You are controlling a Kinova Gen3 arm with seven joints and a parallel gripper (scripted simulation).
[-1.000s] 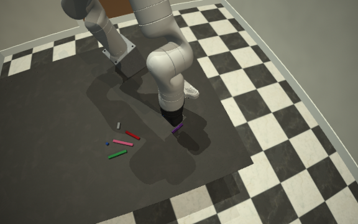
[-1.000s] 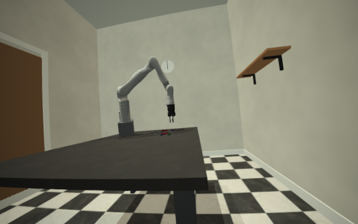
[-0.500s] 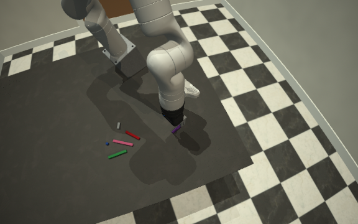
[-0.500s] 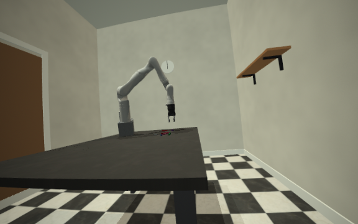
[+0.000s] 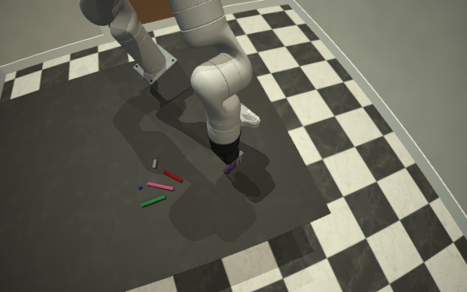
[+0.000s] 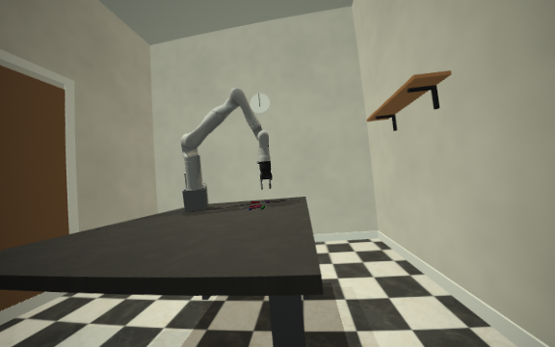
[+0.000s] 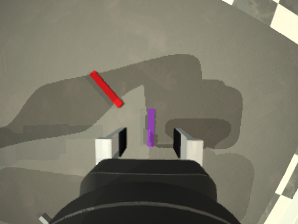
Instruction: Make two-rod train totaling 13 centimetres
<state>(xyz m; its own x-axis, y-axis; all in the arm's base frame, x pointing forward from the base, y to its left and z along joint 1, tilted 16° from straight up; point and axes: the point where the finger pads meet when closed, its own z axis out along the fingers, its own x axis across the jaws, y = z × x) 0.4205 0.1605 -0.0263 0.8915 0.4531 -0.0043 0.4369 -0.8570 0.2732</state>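
Right now the pink rod is 1 cm behind my hand, 24 cm to the right of it and 10 cm below it. Round my hand: green rod: 4 cm ahead, 27 cm to the right, 10 cm below; then short grey rod: 9 cm behind, 25 cm to the right, 10 cm below; then purple rod: 10 cm below.
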